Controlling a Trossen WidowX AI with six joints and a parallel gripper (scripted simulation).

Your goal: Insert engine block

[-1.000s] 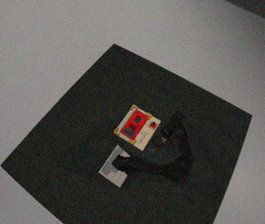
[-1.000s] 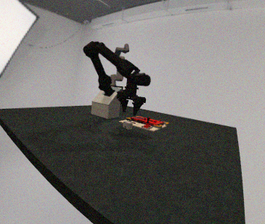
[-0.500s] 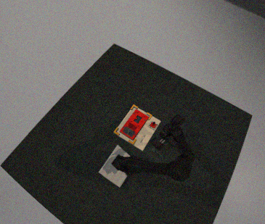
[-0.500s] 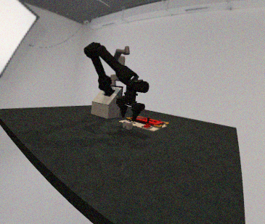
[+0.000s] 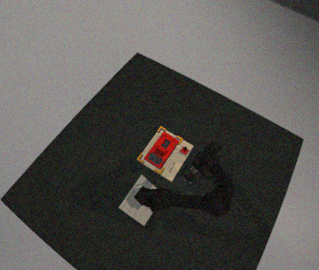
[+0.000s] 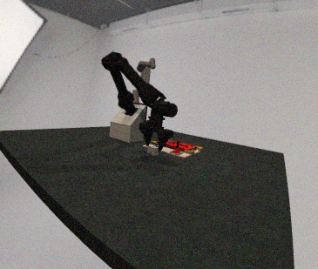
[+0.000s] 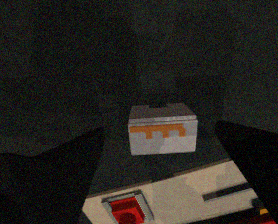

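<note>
The engine block is 10 mm below my gripper tip.
</note>
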